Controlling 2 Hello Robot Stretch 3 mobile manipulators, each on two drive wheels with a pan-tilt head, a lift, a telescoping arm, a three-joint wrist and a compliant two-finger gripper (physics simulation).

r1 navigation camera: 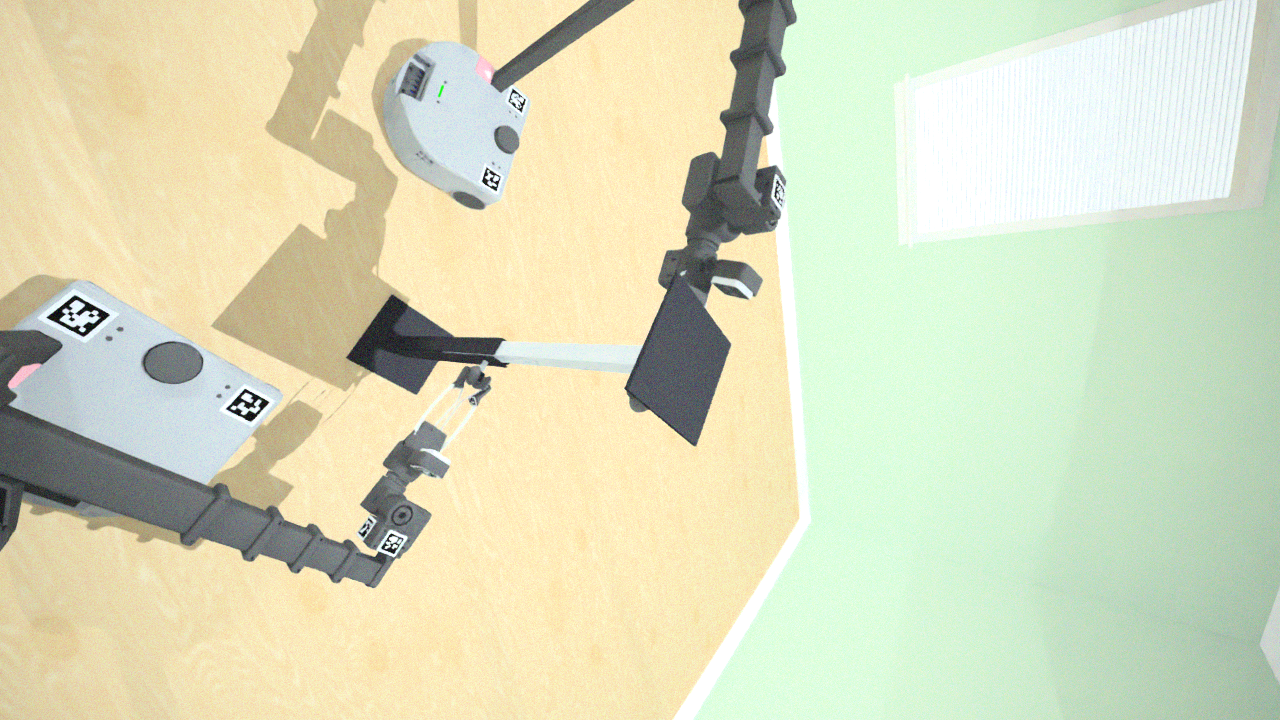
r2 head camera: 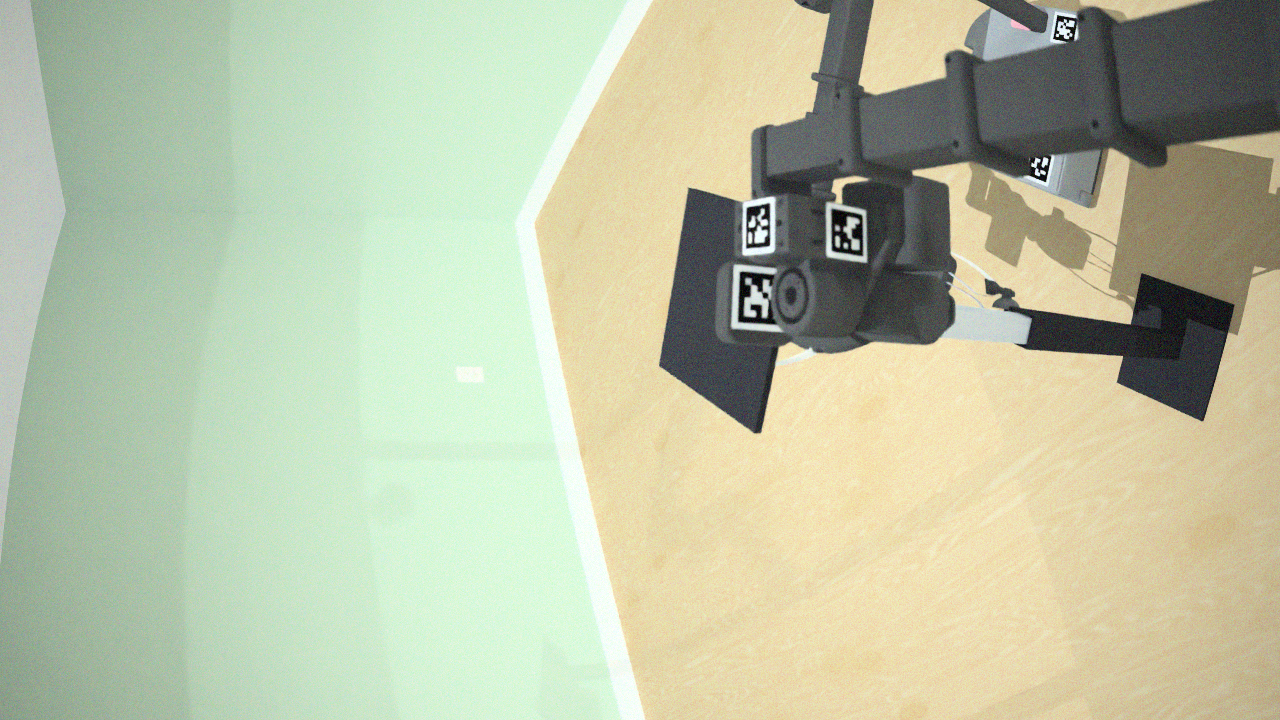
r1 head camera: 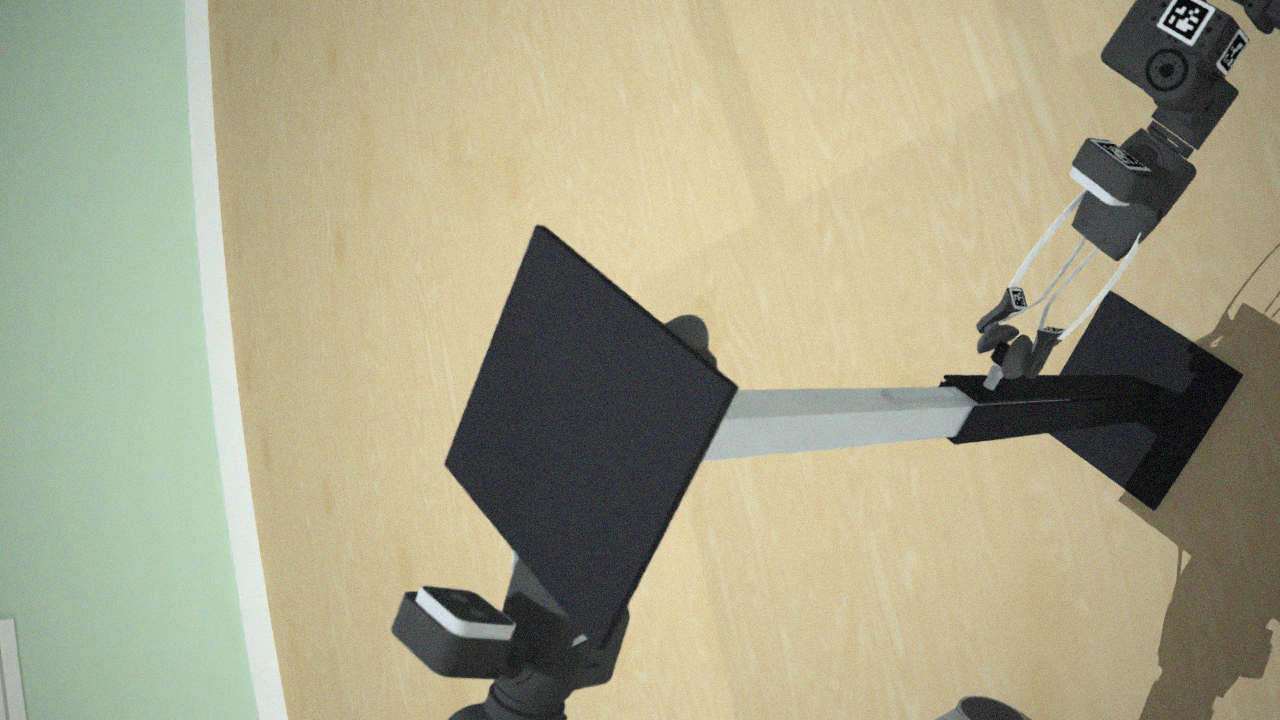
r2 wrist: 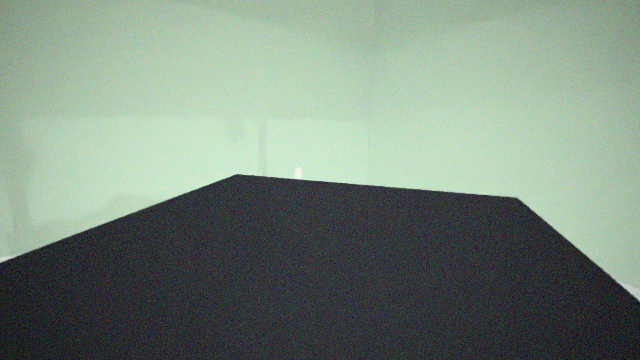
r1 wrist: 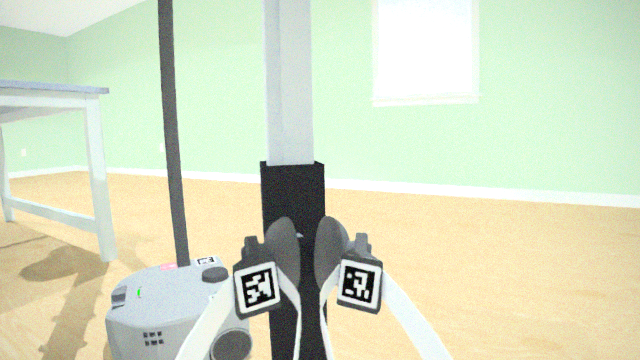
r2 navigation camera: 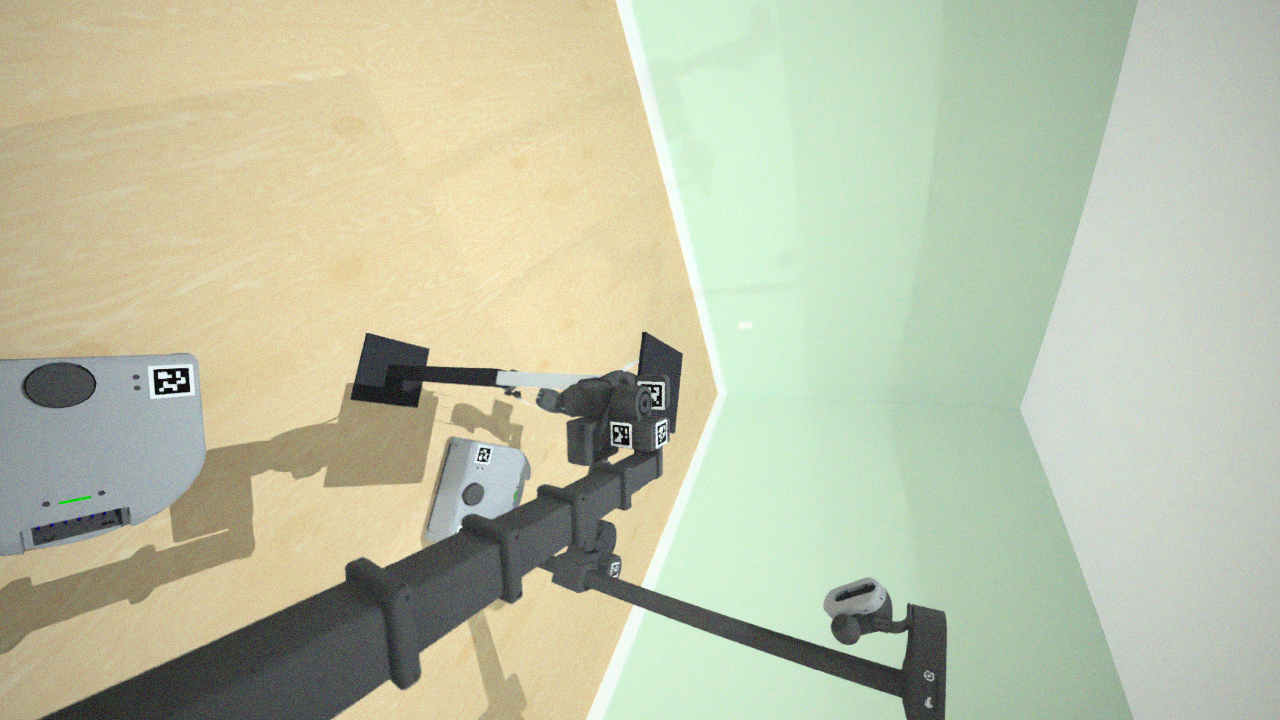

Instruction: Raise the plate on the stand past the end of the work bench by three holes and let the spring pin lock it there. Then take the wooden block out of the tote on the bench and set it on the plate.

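Note:
The dark square plate [r1 head camera: 590, 420] [r1 navigation camera: 680, 362] [r2 head camera: 707, 295] [r2 wrist: 320, 270] tops the stand, whose pale inner post [r1 head camera: 832, 420] [r1 wrist: 290, 80] rises from a black sleeve [r1 head camera: 1056, 411] [r1 wrist: 292, 200]. The r1 gripper [r1 head camera: 1006, 349] [r1 navigation camera: 474, 385] [r1 wrist: 307, 250] is shut on the dark knob of the spring pin at the sleeve's side; a bit of pale pin [r1 head camera: 992, 377] shows beside the fingertips. The r2 gripper reaches under the plate; a dark fingertip [r1 head camera: 689, 333] [r1 navigation camera: 638, 405] shows past its edge, but its opening is hidden. The tote and wooden block do not show.
The work bench [r1 wrist: 95, 145] stands at the left in the r1 wrist view. The r2 base [r1 navigation camera: 465, 125] [r1 wrist: 170, 295] stands near the stand's foot [r1 navigation camera: 398, 344]. The r2 arm [r2 head camera: 904, 125] [r2 navigation camera: 447, 582] extends across at plate height. Green walls lie beyond.

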